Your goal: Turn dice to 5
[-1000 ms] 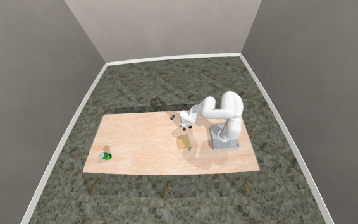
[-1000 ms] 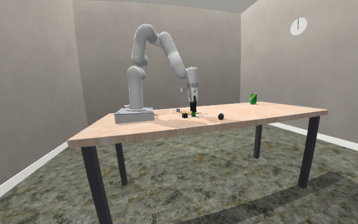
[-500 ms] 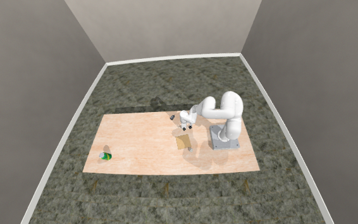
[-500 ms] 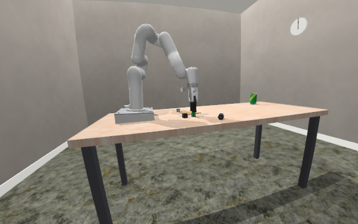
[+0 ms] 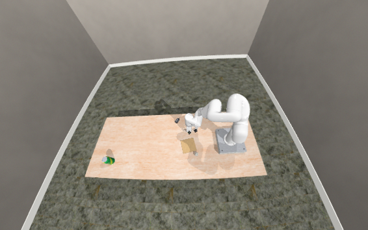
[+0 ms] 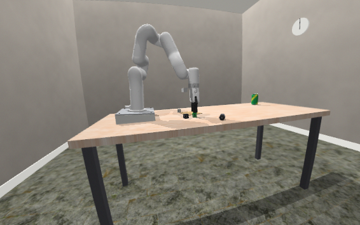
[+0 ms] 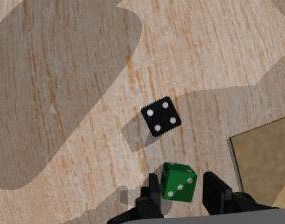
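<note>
The green die lies 40 mm below my hand. From my hand the other things lie so: dark tool: 150 mm ahead, 130 mm to the right, 40 mm below; tan mat: 150 mm to the left, 50 mm below; black die: 60 mm behind, 20 mm to the right, 40 mm below.
</note>
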